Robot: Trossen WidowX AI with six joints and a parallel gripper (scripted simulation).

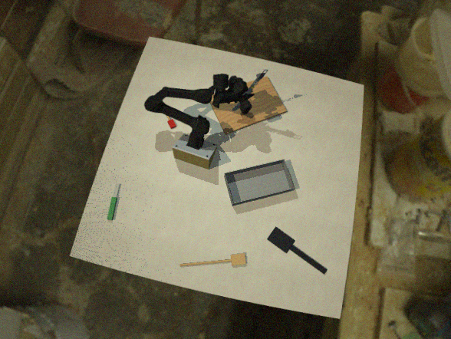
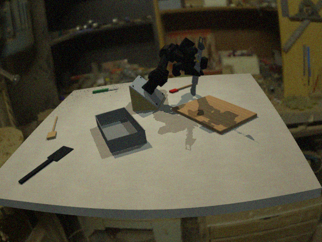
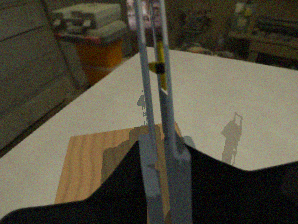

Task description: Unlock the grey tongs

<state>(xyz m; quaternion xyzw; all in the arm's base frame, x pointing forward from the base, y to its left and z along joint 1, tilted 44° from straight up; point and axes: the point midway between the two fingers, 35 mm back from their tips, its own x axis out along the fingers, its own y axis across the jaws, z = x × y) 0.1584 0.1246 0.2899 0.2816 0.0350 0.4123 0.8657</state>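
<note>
Right now the wooden board is 2 cm behind my gripper tip, 4 cm to the left of it and 19 cm below it. The rest, counted from my gripper tip: grey roasting tin 17 cm ahead, 36 cm to the right, 17 cm below; then black spatula 44 cm ahead, 60 cm to the right, 19 cm below.
</note>
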